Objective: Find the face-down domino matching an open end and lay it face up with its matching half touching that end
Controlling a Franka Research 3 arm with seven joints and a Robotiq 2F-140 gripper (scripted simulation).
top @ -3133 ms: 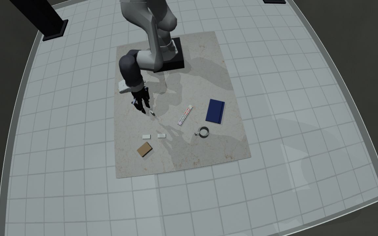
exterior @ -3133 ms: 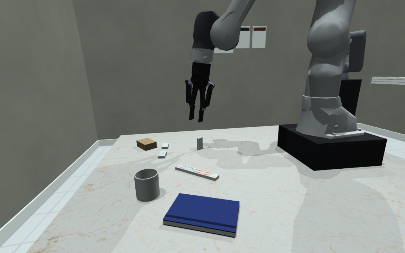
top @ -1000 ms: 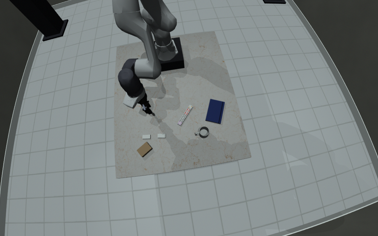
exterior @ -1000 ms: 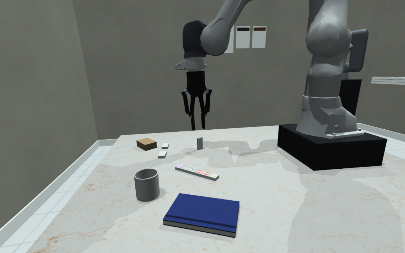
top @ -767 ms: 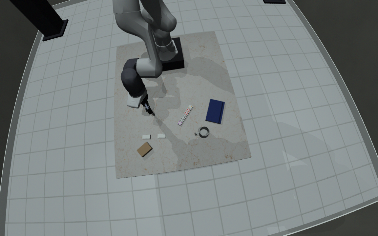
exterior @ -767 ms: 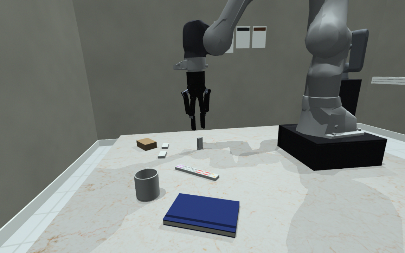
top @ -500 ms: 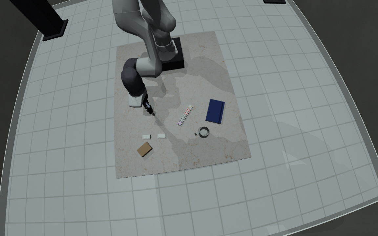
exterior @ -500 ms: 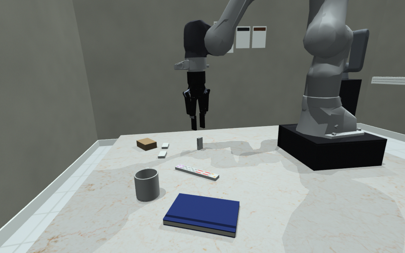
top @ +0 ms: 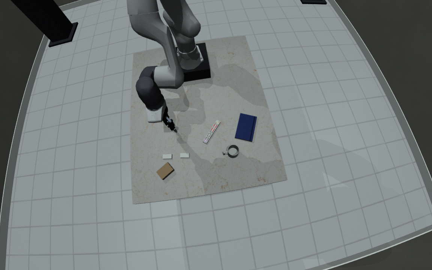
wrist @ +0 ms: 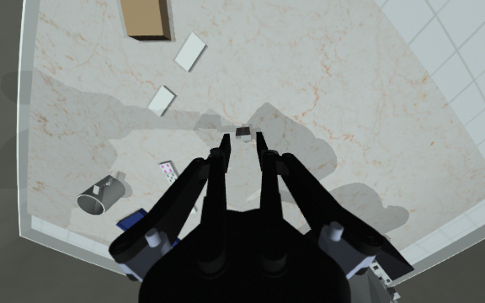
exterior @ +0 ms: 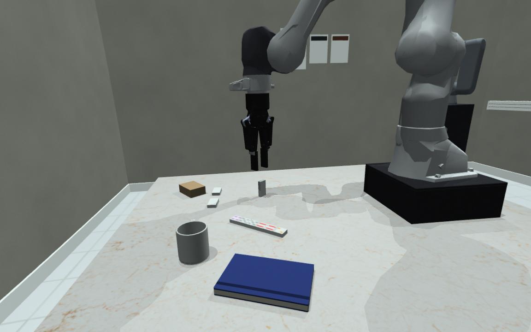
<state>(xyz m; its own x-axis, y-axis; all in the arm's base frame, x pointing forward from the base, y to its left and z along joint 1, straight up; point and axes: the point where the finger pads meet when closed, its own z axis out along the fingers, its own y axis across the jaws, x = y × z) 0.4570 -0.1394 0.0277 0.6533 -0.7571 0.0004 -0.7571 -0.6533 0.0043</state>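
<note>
The white domino lies 100 mm below my hand, 10 mm to the left of it and 10 mm behind it. The rest, counted from my hand: grey mug 340 mm to the left, 180 mm ahead, 100 mm below; then blue book 450 mm to the left, 120 mm below, 30 mm ahead; then brown block 240 mm ahead, 110 mm below, 60 mm to the right.
</note>
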